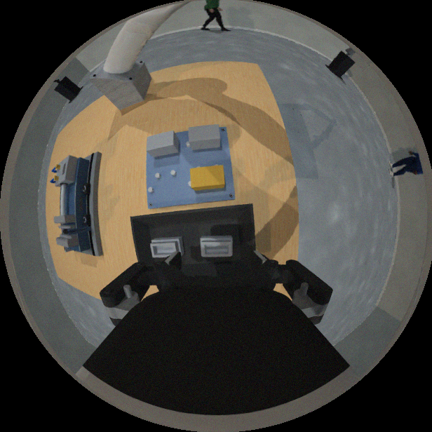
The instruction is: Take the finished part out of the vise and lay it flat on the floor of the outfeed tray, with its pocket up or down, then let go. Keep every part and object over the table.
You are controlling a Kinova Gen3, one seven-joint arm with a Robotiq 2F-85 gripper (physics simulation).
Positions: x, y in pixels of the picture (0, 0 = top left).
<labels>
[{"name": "gripper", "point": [215, 259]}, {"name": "yellow block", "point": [207, 177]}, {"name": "blue plate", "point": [169, 189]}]
</labels>
